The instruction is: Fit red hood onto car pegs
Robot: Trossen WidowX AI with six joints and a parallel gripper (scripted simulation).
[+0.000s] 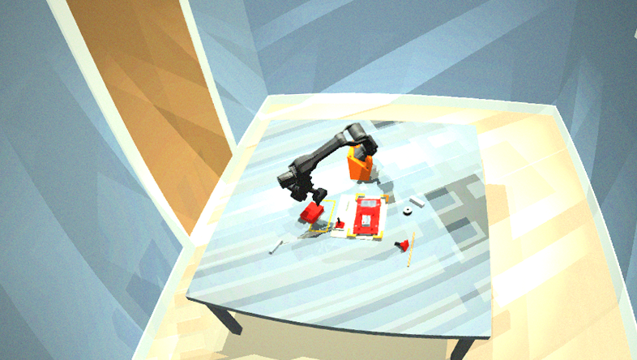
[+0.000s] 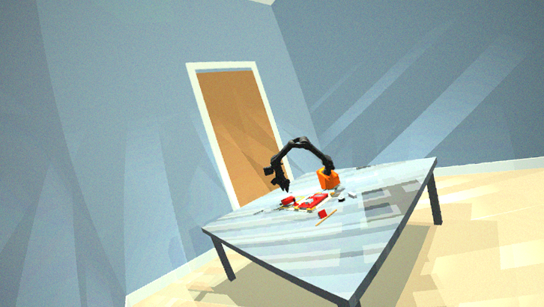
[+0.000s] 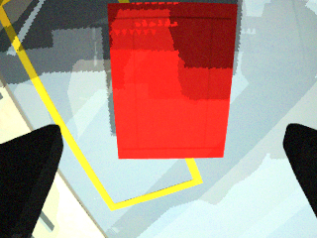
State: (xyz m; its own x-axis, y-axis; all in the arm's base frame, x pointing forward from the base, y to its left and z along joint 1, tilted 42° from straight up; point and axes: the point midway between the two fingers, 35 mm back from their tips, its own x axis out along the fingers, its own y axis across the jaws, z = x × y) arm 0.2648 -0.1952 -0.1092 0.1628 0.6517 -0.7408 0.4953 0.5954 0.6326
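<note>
The red hood lies 60 mm below my gripper tip. The rest, counted from my gripper tip: wooden stick (220 mm ahead, 440 mm to the left, 80 mm below); then black wheel (20 mm ahead, 440 mm to the left, 70 mm below).
</note>
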